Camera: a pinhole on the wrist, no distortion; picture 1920 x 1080 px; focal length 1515.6 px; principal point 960.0 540.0 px. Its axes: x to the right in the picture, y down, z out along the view. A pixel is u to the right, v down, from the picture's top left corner.
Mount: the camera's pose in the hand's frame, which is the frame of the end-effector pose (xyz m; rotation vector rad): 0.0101 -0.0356 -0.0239 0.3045 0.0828 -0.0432
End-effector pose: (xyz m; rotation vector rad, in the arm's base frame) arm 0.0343 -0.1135 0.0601 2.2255 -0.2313 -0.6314
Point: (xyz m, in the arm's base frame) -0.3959 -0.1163 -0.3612
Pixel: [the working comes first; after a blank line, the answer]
In the camera's frame: -0.2573 -0.1472 0.5287

222.4 118.0
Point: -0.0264 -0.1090 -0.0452
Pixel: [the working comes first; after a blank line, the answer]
In the camera's frame: -0.0336 -0.0141 0.1180

528.7 359.2
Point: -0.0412 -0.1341 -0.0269
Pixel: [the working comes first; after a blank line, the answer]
In the camera's frame: -0.0460 0.0178 0.1213

384.5 762.9
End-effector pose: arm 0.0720 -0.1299 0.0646 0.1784 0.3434 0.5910
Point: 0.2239 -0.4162 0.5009
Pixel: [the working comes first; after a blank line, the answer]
In the camera's frame: -0.2104 -0.0144 0.5147

340.5 497.6
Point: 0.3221 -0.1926 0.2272
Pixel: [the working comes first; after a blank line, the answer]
In the camera's frame: 0.0838 -0.0106 0.2957

1389.5 485.8
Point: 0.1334 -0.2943 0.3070
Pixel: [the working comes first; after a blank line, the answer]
In the camera's frame: -0.1431 0.0136 0.2795

184.1 613.5
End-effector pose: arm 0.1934 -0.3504 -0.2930 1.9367 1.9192 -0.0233
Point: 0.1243 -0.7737 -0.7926
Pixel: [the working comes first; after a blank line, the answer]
In the camera's frame: -0.3150 -0.0135 0.5940

156.3 505.4
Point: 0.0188 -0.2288 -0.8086
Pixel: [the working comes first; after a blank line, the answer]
In the camera's frame: 0.2201 -0.1208 0.4915

1638.6 167.4
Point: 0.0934 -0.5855 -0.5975
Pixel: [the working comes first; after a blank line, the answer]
In the camera's frame: -0.1747 -0.0504 0.3629

230.3 329.5
